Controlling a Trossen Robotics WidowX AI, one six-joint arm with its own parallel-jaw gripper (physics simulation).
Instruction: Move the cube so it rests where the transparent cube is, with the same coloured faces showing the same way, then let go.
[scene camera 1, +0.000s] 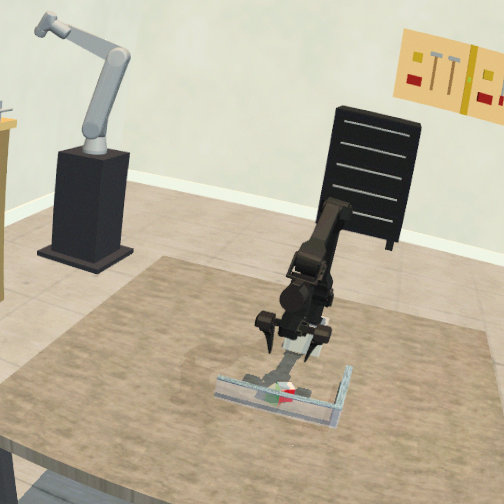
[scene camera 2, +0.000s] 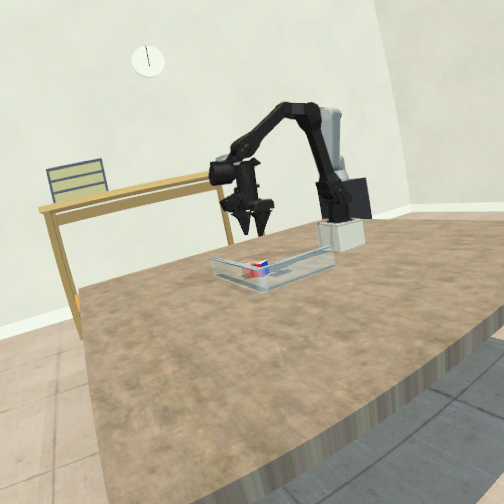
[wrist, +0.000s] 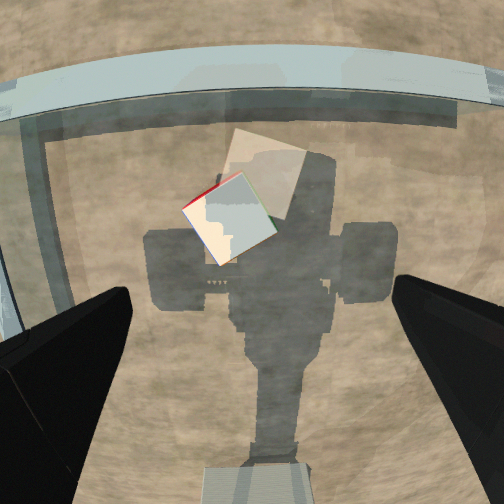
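Observation:
The cube (wrist: 229, 220) lies on the table with a white face up and thin red and green edges showing. In scene camera 2 it shows red, white and blue faces (scene camera 2: 261, 267); in scene camera 1 red and green (scene camera 1: 281, 391). The transparent cube (wrist: 265, 172) overlaps it, offset up and to the right in the wrist view. My gripper (scene camera 2: 255, 228) is open and empty, hanging well above the cube; both fingers (wrist: 250, 330) frame the lower corners of the wrist view.
A low clear L-shaped wall (scene camera 1: 300, 398) borders the cube on two sides, also in scene camera 2 (scene camera 2: 275, 272). A wooden table (scene camera 2: 130, 195) stands behind. A second grey arm on a black pedestal (scene camera 1: 88, 205) stands far left.

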